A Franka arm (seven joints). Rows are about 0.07 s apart.
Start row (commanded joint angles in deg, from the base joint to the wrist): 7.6 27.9 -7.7 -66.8 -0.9 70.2 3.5
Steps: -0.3 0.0 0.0 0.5 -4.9 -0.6 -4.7; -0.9 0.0 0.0 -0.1 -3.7 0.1 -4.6; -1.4 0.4 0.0 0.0 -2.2 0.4 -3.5; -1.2 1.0 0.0 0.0 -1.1 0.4 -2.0; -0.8 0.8 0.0 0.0 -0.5 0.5 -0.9; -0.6 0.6 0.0 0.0 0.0 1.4 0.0; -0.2 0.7 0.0 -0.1 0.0 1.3 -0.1; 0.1 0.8 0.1 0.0 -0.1 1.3 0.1; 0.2 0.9 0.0 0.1 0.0 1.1 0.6; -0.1 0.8 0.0 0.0 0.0 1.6 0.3; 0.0 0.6 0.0 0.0 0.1 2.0 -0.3; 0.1 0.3 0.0 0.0 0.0 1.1 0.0; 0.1 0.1 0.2 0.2 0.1 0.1 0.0
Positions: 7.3 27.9 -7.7 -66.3 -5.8 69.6 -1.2; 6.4 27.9 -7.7 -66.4 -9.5 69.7 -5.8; 5.0 28.3 -7.7 -66.4 -11.7 70.1 -9.3; 3.8 29.3 -7.7 -66.4 -12.8 70.5 -11.3; 3.0 30.1 -7.7 -66.4 -13.3 71.0 -12.2; 2.4 30.7 -7.7 -66.4 -13.3 72.4 -12.2; 2.2 31.4 -7.7 -66.5 -13.3 73.7 -12.3; 2.3 32.2 -7.6 -66.5 -13.4 75.0 -12.2; 2.5 33.1 -7.6 -66.4 -13.4 76.1 -11.6; 2.4 33.9 -7.6 -66.4 -13.4 77.7 -11.3; 2.4 34.5 -7.6 -66.4 -13.3 79.7 -11.6; 2.5 34.8 -7.6 -66.4 -13.3 80.8 -11.6; 2.6 34.9 -7.4 -66.2 -13.2 80.9 -11.6
